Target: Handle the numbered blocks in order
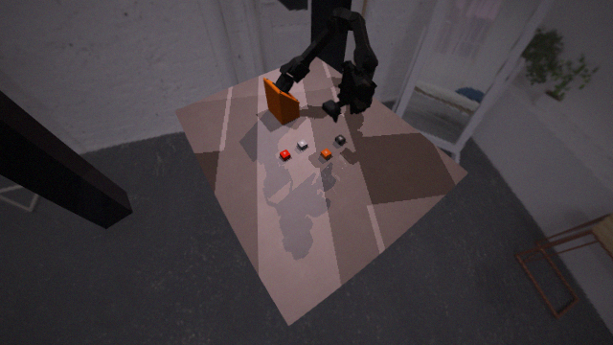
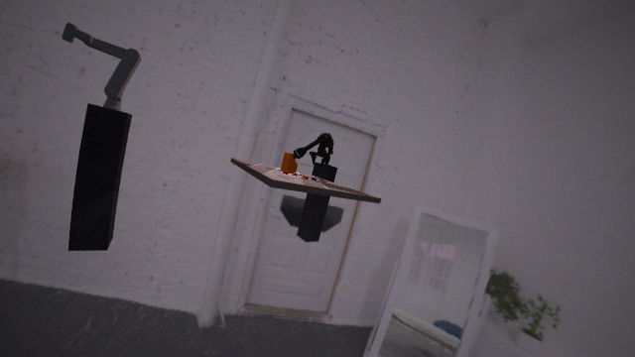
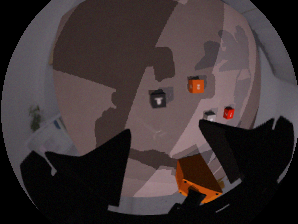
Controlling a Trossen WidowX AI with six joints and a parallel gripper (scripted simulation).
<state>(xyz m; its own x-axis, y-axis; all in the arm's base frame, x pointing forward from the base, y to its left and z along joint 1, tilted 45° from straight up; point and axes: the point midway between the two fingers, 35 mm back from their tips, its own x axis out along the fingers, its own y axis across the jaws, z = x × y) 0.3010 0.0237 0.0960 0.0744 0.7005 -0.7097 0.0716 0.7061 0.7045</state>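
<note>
Right now the orange block is 11 cm to the right of my gripper tip, 11 cm below it and 3 cm ahead of it. Round my gripper tip: red block: 24 cm to the right, 11 cm below, 7 cm behind.
</note>
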